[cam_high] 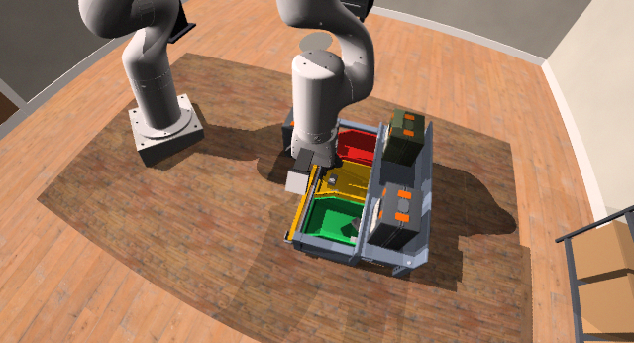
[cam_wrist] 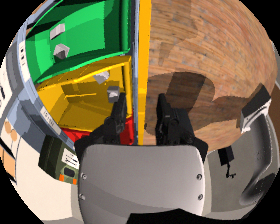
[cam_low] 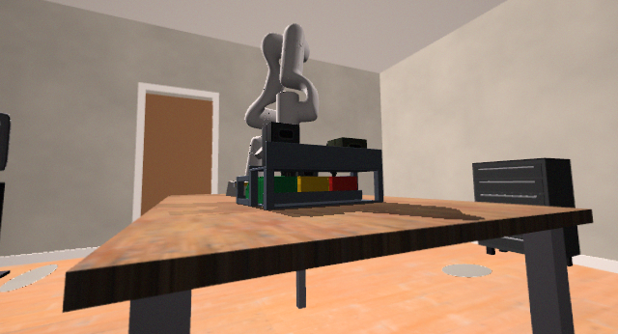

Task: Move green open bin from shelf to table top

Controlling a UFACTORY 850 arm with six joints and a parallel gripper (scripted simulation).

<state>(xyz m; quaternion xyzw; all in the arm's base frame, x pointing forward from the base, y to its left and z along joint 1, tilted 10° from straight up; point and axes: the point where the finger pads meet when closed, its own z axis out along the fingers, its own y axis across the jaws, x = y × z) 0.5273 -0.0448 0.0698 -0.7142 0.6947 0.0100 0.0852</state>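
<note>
My gripper is now 2 cm above the yellow bar. The rest, counted from my hand: red bin (10 cm ahead, 12 cm to the left, 3 cm below); yellow bin (10 cm ahead, 3 cm below); green bin (11 cm ahead, 11 cm to the right, 3 cm below).
</note>
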